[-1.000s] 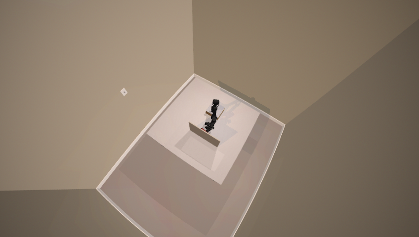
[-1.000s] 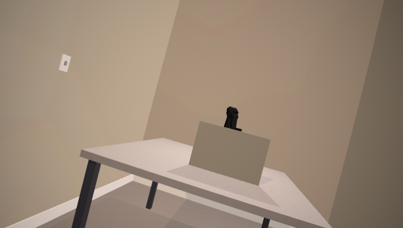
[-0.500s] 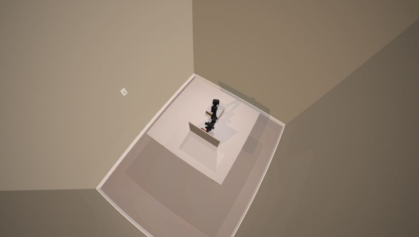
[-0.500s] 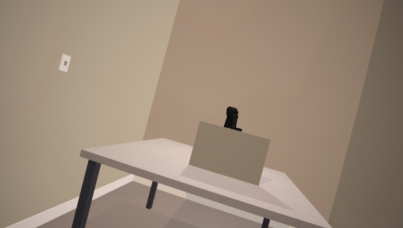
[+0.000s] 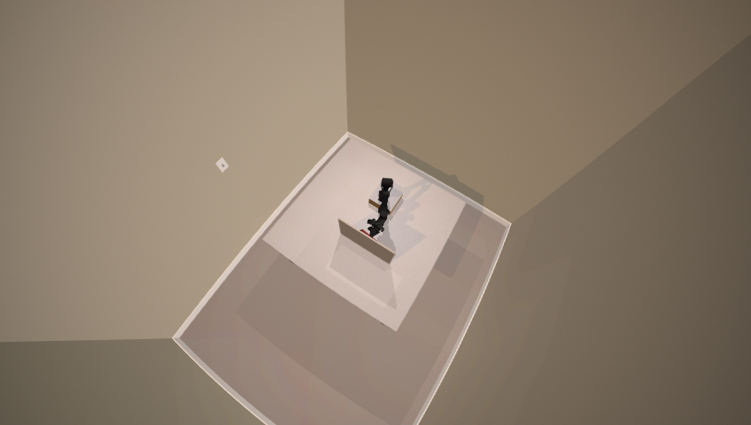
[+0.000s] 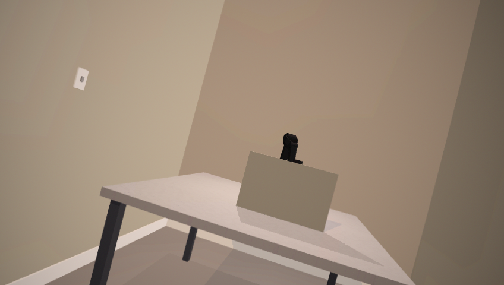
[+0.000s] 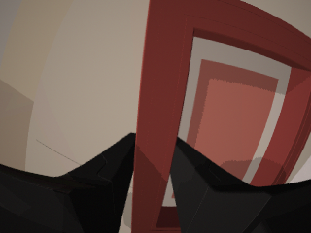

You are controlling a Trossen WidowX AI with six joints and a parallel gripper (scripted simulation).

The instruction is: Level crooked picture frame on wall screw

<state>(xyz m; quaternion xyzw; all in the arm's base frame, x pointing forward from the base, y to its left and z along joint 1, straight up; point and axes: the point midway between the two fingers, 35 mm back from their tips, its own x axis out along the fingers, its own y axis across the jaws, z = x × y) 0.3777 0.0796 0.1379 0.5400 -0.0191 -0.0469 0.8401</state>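
The picture frame is 50 mm below my gripper tip and 20 mm to the right of it. Round my gripper tip: wall panel: 60 mm below, 20 mm to the right, 20 mm ahead.
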